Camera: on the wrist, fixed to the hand. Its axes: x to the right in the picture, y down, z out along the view.
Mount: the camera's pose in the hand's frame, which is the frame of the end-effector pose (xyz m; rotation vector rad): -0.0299 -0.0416 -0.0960 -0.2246 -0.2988 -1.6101
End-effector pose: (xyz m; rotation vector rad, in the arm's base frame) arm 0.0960 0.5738 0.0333 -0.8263 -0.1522 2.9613
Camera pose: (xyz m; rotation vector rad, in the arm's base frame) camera 0.1728 0.6200 -0.0284 -0.0487 -0.7328 1.4822
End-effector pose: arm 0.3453 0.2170 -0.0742 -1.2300 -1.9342 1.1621
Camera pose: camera 0.4178 0.2168 0.0070 0.6078 -2.3177 0.2083
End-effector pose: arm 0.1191 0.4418 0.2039 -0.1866 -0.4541 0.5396
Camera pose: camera 0.1596 0.3856 0.1200 0.0842 -0.7908 -1.0805
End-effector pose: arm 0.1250 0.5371 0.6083 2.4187 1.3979 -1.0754
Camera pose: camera 0.1311 0.5828 0.7068 -0.4747 -2.7743 1.0760
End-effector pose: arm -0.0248 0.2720 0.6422 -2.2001 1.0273 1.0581
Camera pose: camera 0.0381 0.2436 0.7263 -1.9823 -0.9898 0.5845
